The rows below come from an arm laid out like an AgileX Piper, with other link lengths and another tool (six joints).
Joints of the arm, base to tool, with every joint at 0 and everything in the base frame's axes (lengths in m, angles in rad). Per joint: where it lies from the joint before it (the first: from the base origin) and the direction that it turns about. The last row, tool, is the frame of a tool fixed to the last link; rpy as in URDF.
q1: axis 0 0 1 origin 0 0 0.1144
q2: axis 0 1 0 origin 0 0 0
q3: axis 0 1 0 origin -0.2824 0 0.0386
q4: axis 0.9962 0 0.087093 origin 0.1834 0 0.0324
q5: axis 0 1 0 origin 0 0 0
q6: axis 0.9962 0 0.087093 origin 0.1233 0 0.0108
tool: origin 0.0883 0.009 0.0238 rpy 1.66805 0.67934 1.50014
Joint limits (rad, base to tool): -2.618..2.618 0..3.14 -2.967..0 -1.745..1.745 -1.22..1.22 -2.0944..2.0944
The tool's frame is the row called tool.
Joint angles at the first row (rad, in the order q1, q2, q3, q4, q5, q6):
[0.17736 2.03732 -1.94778 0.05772 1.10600 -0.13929]
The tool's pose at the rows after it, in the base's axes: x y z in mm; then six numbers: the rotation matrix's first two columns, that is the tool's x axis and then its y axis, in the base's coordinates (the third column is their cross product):
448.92 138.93 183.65 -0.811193 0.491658 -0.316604 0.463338 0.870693 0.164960
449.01 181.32 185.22 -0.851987 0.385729 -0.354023 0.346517 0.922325 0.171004
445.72 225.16 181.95 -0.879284 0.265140 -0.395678 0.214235 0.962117 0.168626
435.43 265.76 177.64 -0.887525 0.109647 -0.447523 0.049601 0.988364 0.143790
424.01 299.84 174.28 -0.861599 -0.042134 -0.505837 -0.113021 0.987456 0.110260
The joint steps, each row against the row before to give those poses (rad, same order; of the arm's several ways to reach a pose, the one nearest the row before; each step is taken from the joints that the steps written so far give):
[0.07554 0.03939 -0.06988 0.00009 -0.00011 -0.02740]
[0.08375 0.04367 -0.07475 0.00001 -0.00088 -0.04486]
[0.08403 0.04954 -0.06324 -0.00001 -0.01710 -0.05782]
[0.07869 0.03419 -0.03198 0.00119 -0.02911 -0.09879]
[0.06553 0.02077 -0.00525 0.00318 -0.04989 -0.11304]

